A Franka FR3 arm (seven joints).
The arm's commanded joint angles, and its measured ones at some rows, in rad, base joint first. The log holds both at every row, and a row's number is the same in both.
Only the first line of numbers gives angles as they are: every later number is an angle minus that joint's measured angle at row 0.
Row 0, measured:
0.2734, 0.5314, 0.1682, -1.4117, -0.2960, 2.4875, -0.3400
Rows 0 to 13, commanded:
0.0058, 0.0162, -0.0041, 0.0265, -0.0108, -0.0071, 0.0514
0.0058, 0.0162, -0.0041, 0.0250, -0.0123, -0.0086, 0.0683
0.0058, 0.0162, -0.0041, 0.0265, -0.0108, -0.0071, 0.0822
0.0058, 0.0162, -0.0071, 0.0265, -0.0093, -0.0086, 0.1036
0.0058, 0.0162, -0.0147, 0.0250, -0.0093, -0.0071, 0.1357
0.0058, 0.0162, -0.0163, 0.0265, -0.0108, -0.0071, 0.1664
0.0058, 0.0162, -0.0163, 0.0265, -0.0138, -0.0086, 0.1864
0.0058, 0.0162, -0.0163, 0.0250, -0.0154, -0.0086, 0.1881
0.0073, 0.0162, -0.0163, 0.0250, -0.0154, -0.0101, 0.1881
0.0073, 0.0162, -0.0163, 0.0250, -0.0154, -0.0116, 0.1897
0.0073, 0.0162, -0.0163, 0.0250, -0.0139, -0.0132, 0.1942
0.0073, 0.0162, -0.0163, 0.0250, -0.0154, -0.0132, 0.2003
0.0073, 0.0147, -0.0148, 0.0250, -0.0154, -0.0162, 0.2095
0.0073, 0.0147, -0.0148, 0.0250, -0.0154, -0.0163, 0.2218
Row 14, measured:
0.0004, 0.0011, -0.0125, 0.0001, 0.0000, -0.0016, 0.1734
